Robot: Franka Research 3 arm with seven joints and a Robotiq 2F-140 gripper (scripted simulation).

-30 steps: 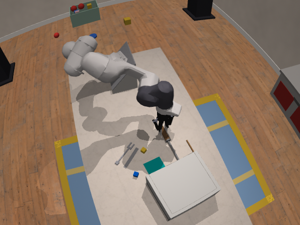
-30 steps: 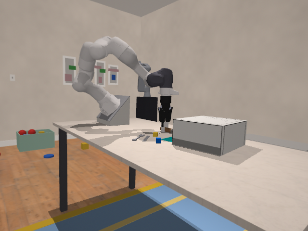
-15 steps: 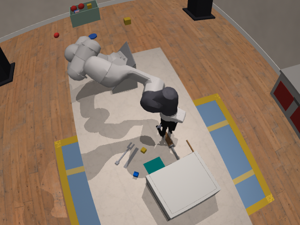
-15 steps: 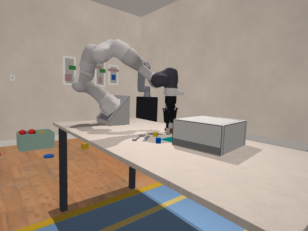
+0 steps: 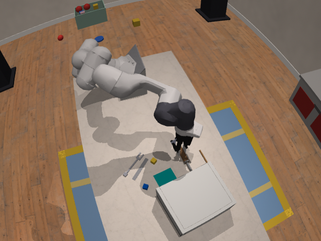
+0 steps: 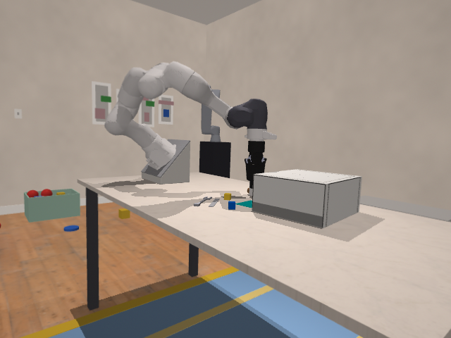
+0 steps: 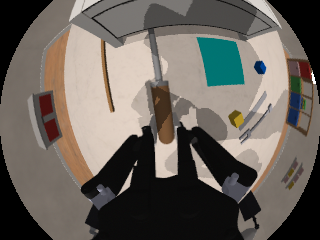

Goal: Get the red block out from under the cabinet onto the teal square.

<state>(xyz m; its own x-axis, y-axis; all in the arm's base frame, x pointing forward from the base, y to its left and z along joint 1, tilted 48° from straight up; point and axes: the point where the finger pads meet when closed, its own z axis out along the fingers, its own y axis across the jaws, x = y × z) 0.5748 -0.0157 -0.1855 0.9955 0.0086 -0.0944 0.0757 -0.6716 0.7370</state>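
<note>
The yellow cube lies 160 mm to the right of my hand and 20 mm below it. From my hand the other things lie so: long hooked tool (160 mm ahead, 30 mm to the right, 20 mm below); then thin wooden stick (110 mm ahead, 110 mm to the left, 30 mm below); then teal square (120 mm ahead, 130 mm to the right, 40 mm below).
</note>
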